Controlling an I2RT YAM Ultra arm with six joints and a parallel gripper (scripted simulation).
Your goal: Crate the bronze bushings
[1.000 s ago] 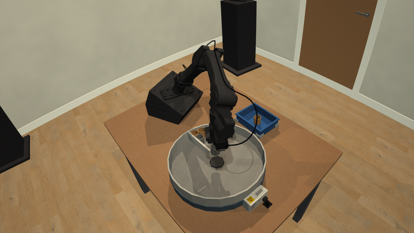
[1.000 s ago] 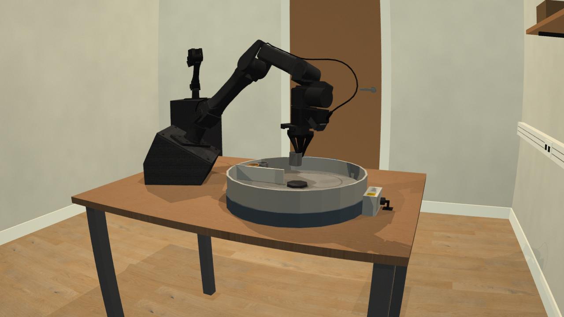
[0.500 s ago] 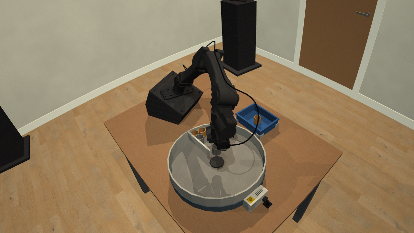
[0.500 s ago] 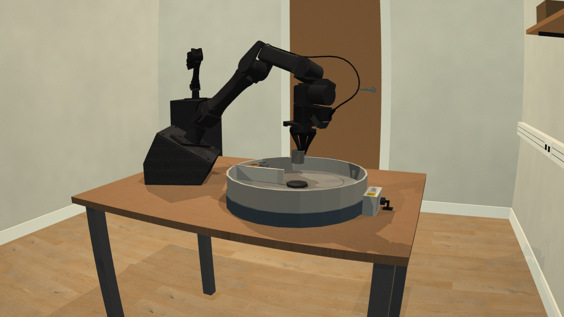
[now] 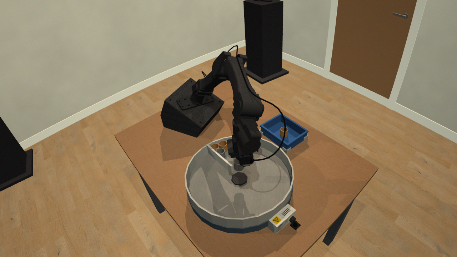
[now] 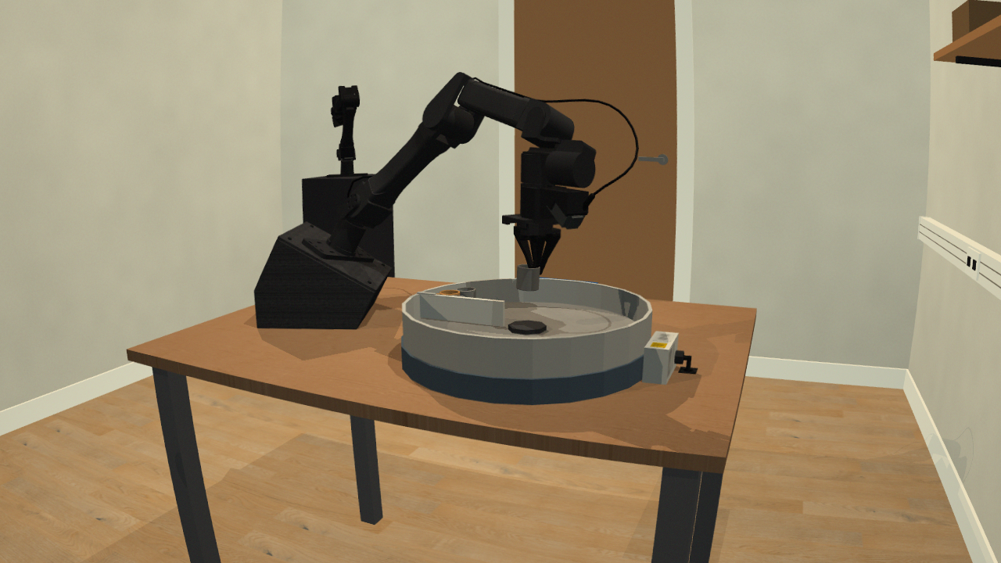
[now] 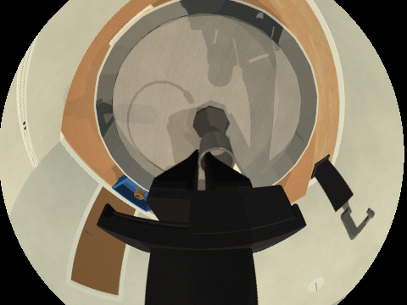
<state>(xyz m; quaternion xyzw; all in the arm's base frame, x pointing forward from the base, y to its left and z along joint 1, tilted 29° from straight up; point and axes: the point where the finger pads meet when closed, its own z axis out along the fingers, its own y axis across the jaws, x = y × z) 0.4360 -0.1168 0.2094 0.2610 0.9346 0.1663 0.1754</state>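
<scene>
My gripper is now 100 mm above the grey turntable, 20 mm to the left of it and 10 mm past it. The rest, counted from my hand: blue crate 340 mm to the left, 130 mm below, 130 mm behind.
</scene>
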